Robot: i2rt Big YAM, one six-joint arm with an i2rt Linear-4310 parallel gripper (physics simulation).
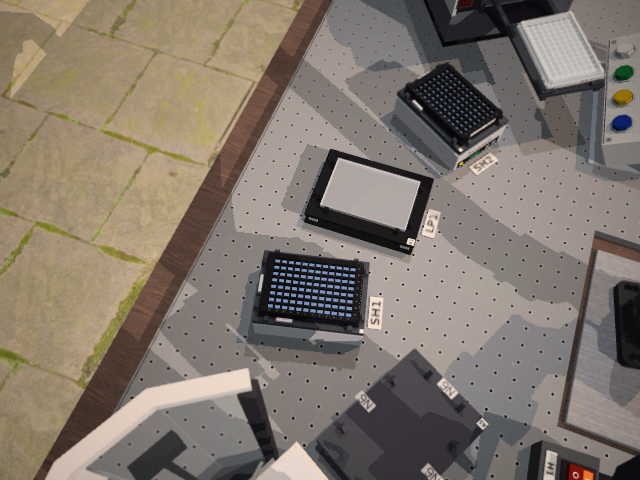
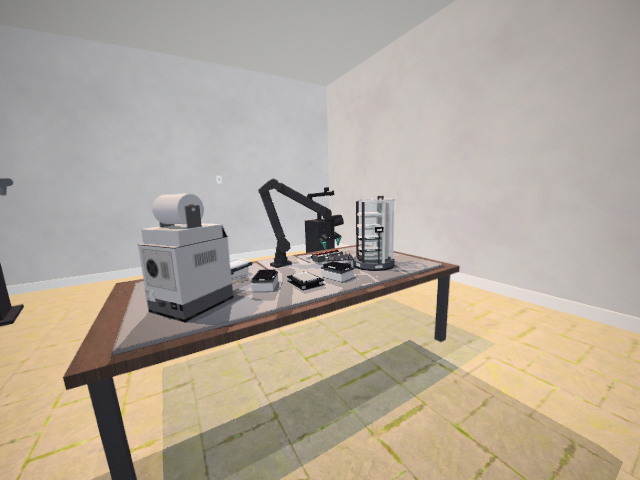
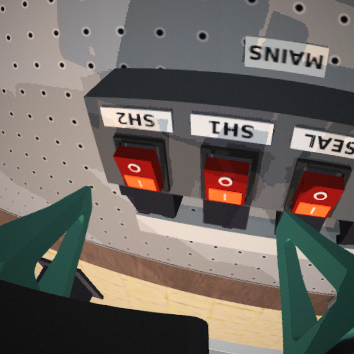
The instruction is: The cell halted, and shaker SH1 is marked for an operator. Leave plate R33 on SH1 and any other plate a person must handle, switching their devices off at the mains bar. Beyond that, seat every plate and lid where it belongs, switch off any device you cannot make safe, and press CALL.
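Frame: origin at the arm's base, x left, y back, z up, level; centimetres.
Seen in the pictures: gripper, fingertip midpoint: (image 2: 331, 247) (image 3: 188, 209); arm's base, link origin: (image 2: 281, 264).
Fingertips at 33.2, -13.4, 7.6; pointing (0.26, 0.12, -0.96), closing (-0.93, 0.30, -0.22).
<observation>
Offsets run from my fingertips to a thing's top centre, as dx, dy, dz. "spot": to the spot under its first point.
My gripper (image 3: 188, 209) (image 2: 331, 241) is open and empty. Its green fingertips stand wide apart in front of the mains bar @(spot: +0.8, -4.1, -5.0) (image 3: 185, 85). The red rockers SH2 @(+3.6, -0.1, -1.9) (image 3: 138, 169), SH1 @(-1.4, +0.5, -1.9) (image 3: 225, 181) and SEAL @(-6.3, +1.1, -1.9) (image 3: 318, 194) look alike, each with a lit orange I end. A black many-welled plate @(-27.7, -32.2, -0.3) (image 1: 312, 286) sits on shaker SH1 @(spot: -22.7, -34.3, -4.8) (image 1: 289, 332). Another black plate @(-61.8, -16.7, -0.3) (image 1: 454, 103) is on shaker SH2 @(spot: -58.0, -19.9, -4.1) (image 1: 426, 131). A pale flat lid or plate @(-45.1, -26.8, -3.5) (image 1: 369, 193) lies on black stand LP1 @(spot: -39.3, -27.8, -6.7) (image 1: 356, 236). A clear plate @(-70.7, -2.6, +4.8) (image 1: 560, 49) rests on a dark carrier. Which button is CALL cannot be read.
A button box @(spot: -65.1, +7.4, -1.6) (image 1: 613, 111) has white, green, yellow and blue buttons. Dark nest N6 @(-12.3, -18.7, +0.4) (image 1: 398, 418) lies below SH1. A clear-walled tower @(spot: -5.3, -39.7, -4.0) (image 2: 374, 265) stands at the table's right, a white roll-topped machine @(-94.7, -13.3, +38.4) (image 2: 183, 273) at its left. A wood-edged metal panel (image 1: 589, 392) is at right.
</observation>
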